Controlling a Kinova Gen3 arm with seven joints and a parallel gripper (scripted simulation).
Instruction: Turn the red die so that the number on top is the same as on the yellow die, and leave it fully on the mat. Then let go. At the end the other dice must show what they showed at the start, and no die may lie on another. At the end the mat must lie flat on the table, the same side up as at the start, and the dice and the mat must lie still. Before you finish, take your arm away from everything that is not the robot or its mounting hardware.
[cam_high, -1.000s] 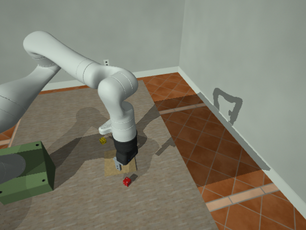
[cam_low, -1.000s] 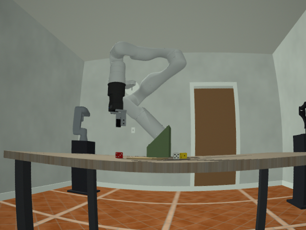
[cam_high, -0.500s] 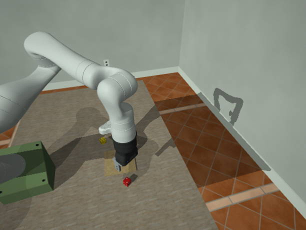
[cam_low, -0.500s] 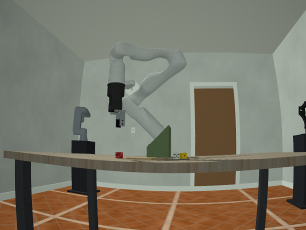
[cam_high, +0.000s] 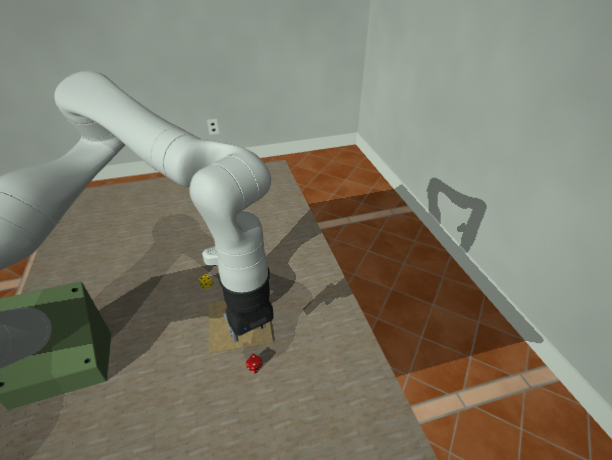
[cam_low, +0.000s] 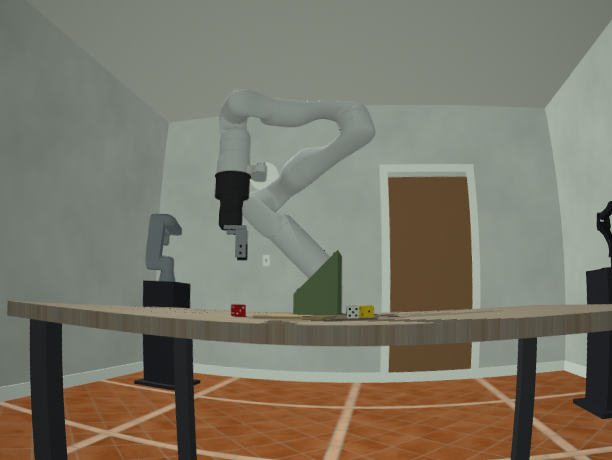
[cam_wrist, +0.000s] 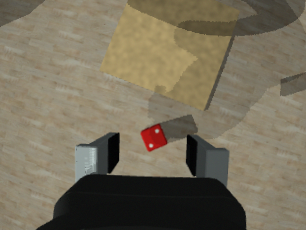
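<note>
Right now the red die is 13 cm below my hand. Also, from my hand: tan mat: 2 cm behind, 12 cm to the left, 14 cm below; then white die: 1 cm behind, 23 cm to the left, 13 cm below; then yellow die: 8 cm behind, 26 cm to the left, 13 cm below.
</note>
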